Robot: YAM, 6 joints.
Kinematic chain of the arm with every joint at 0, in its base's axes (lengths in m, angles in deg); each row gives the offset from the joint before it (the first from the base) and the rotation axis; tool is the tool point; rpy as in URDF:
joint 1: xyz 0 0 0.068 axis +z
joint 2: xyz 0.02 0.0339 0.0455 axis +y
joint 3: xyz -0.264 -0.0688 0 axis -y
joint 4: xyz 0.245 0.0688 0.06 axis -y
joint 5: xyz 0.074 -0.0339 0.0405 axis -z
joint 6: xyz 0.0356 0 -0.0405 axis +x
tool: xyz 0 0 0 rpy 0 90 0
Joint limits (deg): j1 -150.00..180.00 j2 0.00..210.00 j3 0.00..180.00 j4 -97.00..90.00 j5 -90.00..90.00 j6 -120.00..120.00
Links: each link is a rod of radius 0.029 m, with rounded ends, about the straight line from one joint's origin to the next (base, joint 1, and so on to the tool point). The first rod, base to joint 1, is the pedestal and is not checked.
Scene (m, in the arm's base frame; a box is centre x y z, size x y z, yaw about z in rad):
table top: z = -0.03
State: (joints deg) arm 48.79 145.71 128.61 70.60 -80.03 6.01
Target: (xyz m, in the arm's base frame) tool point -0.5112 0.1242 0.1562
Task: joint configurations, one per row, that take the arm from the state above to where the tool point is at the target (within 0.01 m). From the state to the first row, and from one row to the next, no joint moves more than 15 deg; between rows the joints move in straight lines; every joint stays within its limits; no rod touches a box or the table.
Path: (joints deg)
1: 63.00 146.10 125.43 71.41 -80.90 6.01
2: 77.21 146.50 122.26 72.22 -81.76 6.01
3: 91.42 146.89 119.08 73.02 -82.63 6.01
4: 105.63 147.29 115.90 73.83 -83.50 6.01
5: 119.84 147.68 112.72 74.64 -84.36 6.01
6: 134.05 148.08 109.55 75.45 -85.23 6.01
7: 148.26 148.47 106.37 76.25 -86.10 6.01
8: 162.47 148.86 103.19 77.06 -86.96 6.01

